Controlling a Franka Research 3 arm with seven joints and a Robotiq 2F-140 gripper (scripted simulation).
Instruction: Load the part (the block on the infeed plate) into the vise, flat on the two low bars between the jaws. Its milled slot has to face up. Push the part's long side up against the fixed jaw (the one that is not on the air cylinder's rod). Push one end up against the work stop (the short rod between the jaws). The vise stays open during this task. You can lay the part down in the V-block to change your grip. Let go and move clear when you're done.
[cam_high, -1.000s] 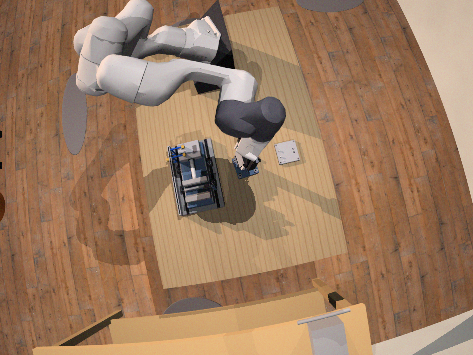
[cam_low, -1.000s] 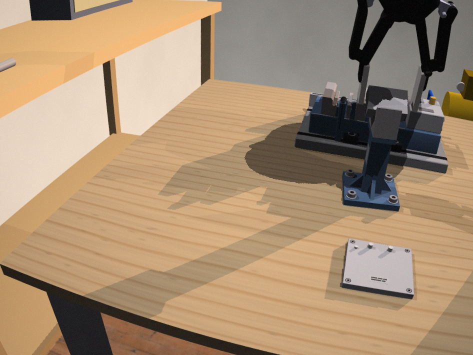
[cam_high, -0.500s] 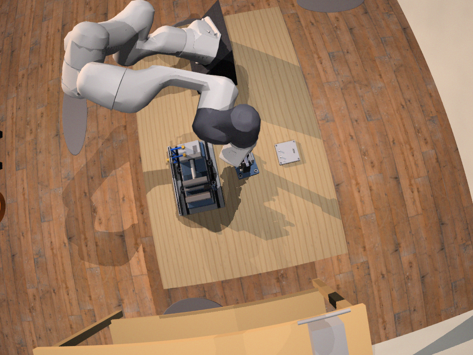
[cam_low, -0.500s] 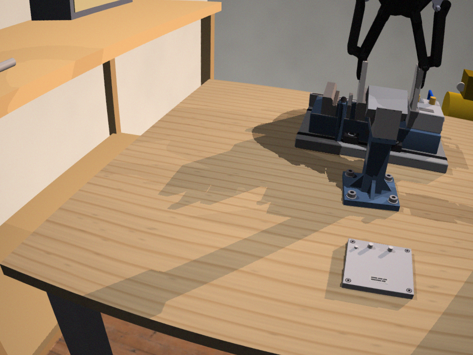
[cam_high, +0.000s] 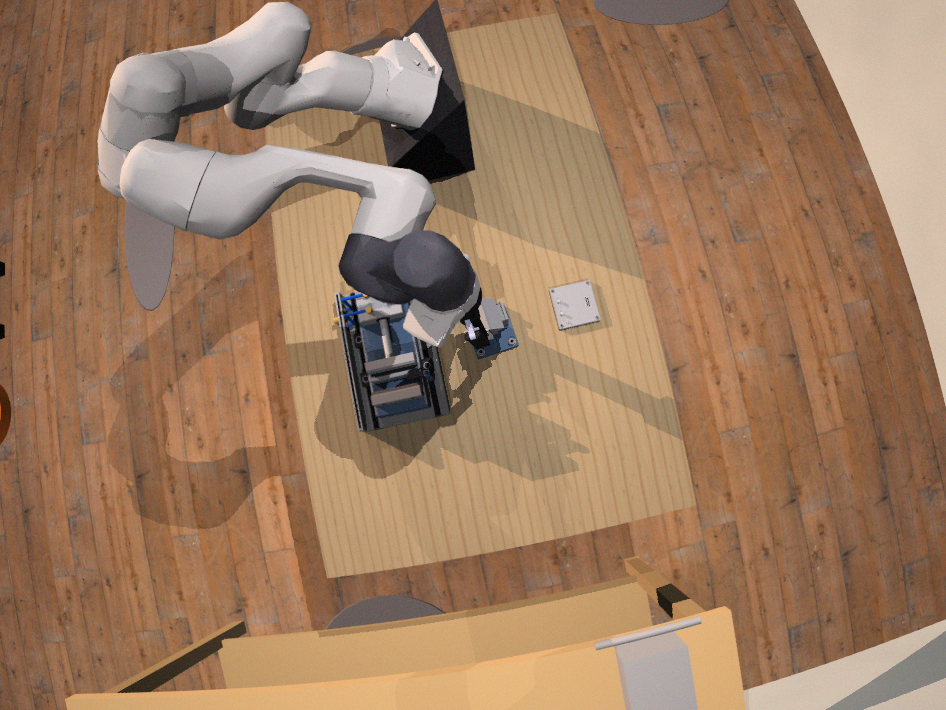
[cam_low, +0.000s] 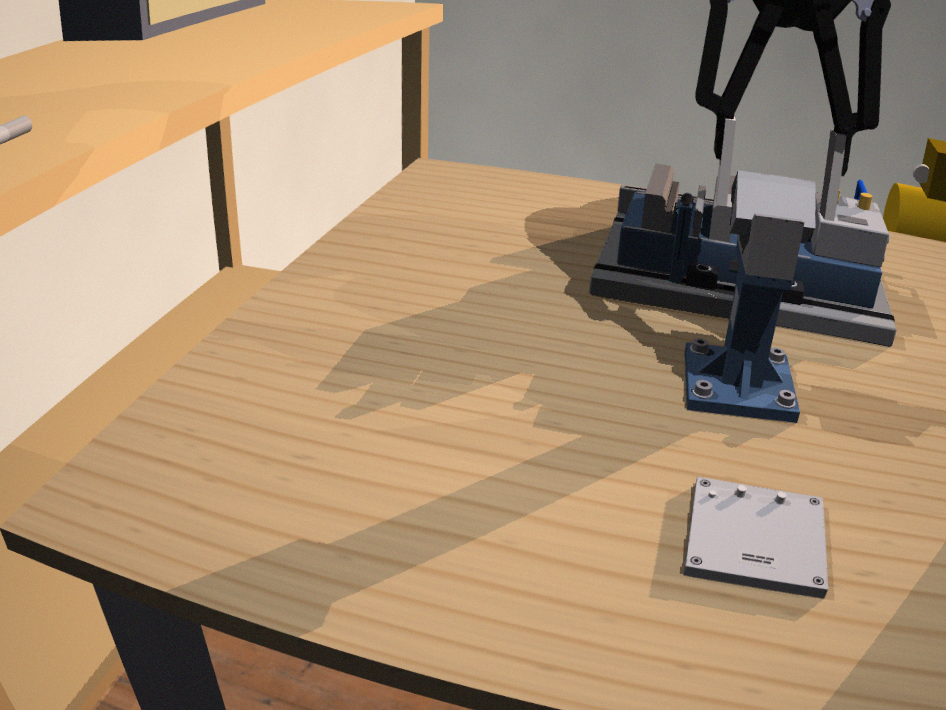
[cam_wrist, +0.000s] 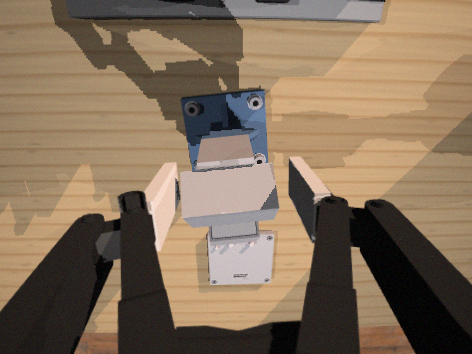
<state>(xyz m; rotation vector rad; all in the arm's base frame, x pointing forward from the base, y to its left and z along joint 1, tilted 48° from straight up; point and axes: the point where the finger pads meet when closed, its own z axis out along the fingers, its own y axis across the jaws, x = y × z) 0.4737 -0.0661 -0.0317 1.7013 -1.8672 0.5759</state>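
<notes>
Now: the part 3 cm below my hand and 1 cm to the left of it. From my hand the other things lie so: work stop (15 cm to the right, 9 cm below, 6 cm ahead); v-block post (12 cm below, 2 cm to the left); work stop post (13 cm to the right, 12 cm below, 6 cm ahead).
</notes>
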